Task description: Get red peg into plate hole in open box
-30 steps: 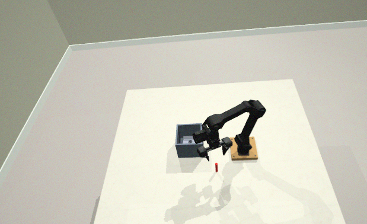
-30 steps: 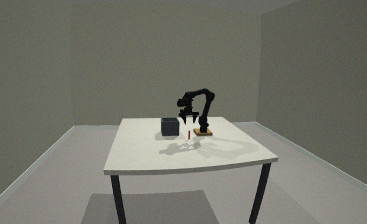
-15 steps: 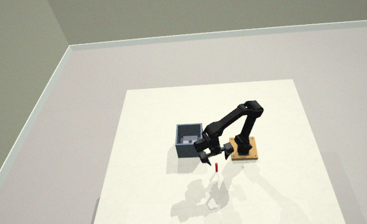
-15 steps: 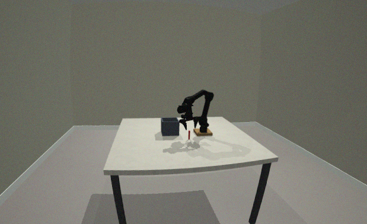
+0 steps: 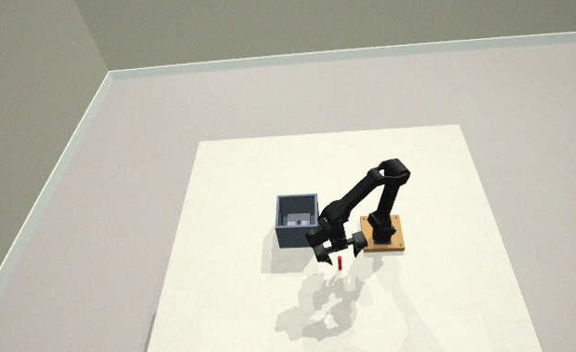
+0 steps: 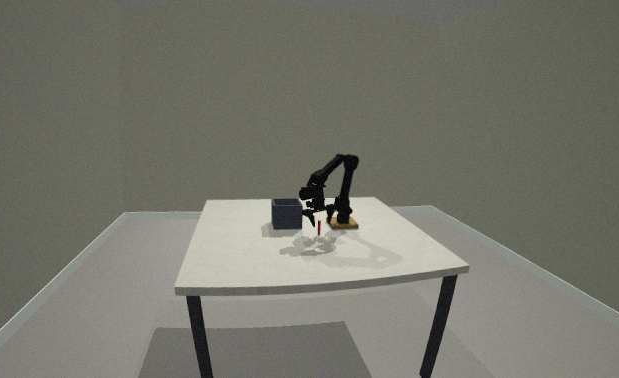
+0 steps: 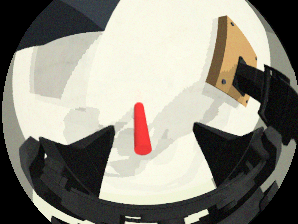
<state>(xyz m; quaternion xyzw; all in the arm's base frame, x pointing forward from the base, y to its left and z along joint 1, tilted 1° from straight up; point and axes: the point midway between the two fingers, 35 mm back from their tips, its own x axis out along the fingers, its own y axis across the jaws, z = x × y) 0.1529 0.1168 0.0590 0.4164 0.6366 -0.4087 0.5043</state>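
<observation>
Right now my gripper tip is 10 mm short of the red peg and 10 mm above it. The rest, counted from my gripper tip: light grey plate (180 mm ahead, 170 mm to the right, 10 mm below).
</observation>
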